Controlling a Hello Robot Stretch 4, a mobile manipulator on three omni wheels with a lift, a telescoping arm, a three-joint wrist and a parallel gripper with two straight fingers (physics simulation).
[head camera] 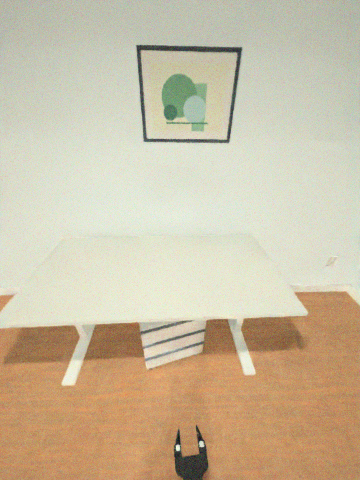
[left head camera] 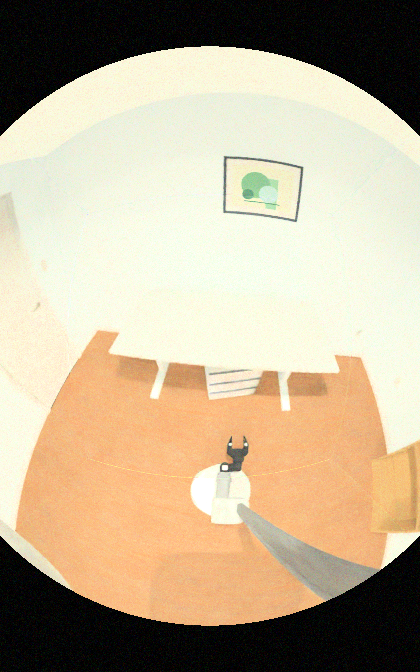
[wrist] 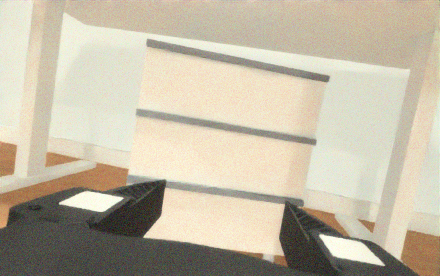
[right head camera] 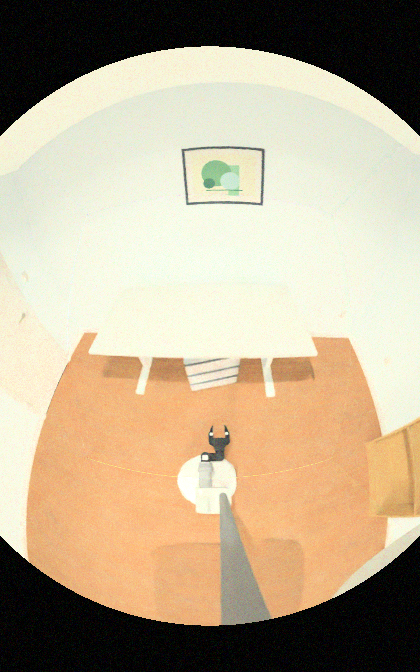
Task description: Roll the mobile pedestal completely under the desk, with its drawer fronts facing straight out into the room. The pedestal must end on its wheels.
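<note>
The pale pedestal (head camera: 174, 343) (left head camera: 234, 384) (right head camera: 212, 374) (wrist: 225, 125) stands upright between the desk's legs, its top and rear hidden under the desk (head camera: 160, 280) (left head camera: 225, 335) (right head camera: 205, 320). Its drawer fronts with grey strips face the room, turned at a slant: in the head camera view the left corner comes nearer than the right. A wheel shows faintly below it in the wrist view. My gripper (head camera: 189, 429) (left head camera: 238, 439) (right head camera: 218, 429) (wrist: 222, 208) is open and empty, in front of the pedestal and well apart from it.
The desk's left leg (head camera: 79, 356) (left head camera: 160, 381) (right head camera: 144, 376) and right leg (head camera: 243, 350) (left head camera: 284, 392) (right head camera: 268, 378) flank the pedestal, with a gap on each side. A wall stands behind the desk. A wooden cabinet (left head camera: 392, 492) (right head camera: 390, 480) is at the right.
</note>
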